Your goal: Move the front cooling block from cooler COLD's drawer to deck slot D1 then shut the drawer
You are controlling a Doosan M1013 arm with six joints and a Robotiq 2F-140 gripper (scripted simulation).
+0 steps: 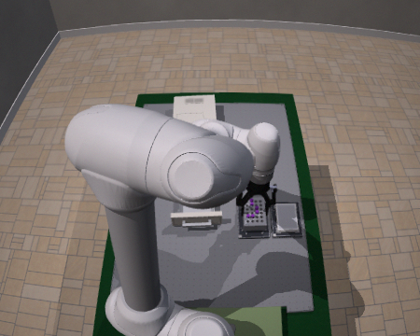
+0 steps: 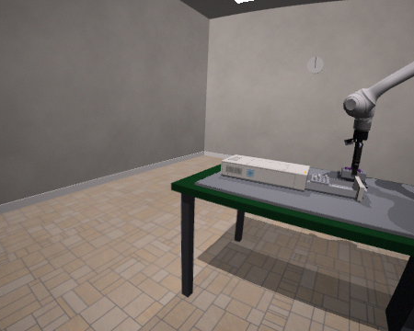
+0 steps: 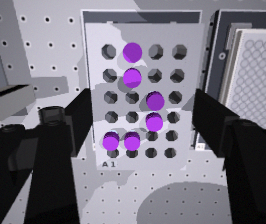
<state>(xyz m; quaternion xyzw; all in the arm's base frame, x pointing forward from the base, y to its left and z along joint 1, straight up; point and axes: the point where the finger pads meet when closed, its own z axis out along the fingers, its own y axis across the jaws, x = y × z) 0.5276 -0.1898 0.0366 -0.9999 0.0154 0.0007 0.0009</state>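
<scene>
Right now my hand is 80 mm above the deck slot D1. The rest, counted from my hand: drawer (220 mm to the left, 110 mm ahead, 50 mm below); cooling block (30 mm below); pale well plate (140 mm to the right, 70 mm below, 10 mm behind).
</scene>
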